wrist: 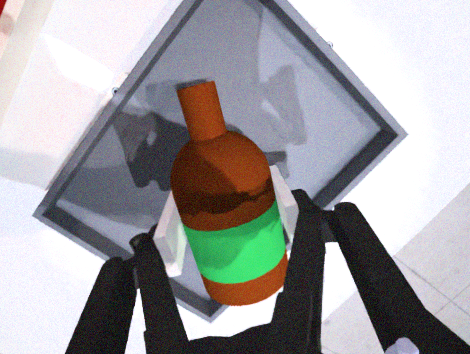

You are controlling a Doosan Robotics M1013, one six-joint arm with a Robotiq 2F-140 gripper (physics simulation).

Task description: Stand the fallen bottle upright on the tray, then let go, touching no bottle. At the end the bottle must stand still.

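Frame: origin at the arm's base, x right, y ahead, z up, level; millimetres.
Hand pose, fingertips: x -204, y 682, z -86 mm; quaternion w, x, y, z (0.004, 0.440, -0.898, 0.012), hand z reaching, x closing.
Things, the pixels of their top centre, and the offset from my fingertips. "pt": a spot on its surface instead.
- brown bottle at its top centre: (225,213) dx +10, dy -8, dz +58 mm
- grey tray at a spot on its surface: (82,159) pt dx +110, dy +46, dz -2 mm
A brown bottle (225,185) with a green band lies on its side in the wrist view, its neck toward the top left and its base toward the bottom of the view. It lies over the grey tray (82,159), with its base near the tray's lower corner. My gripper (227,194) is shut on the bottle, with one pale pad on each side of its body, around the green band and the part just above it. The far side of the bottle is hidden.
The tray has a raised rim on its sides, with its lower corner just beneath the bottle's base. Dark shadows of the gripper and bottle fall on the tray floor. A white surface surrounds the tray, and floor tiles (440,255) show at the lower right.
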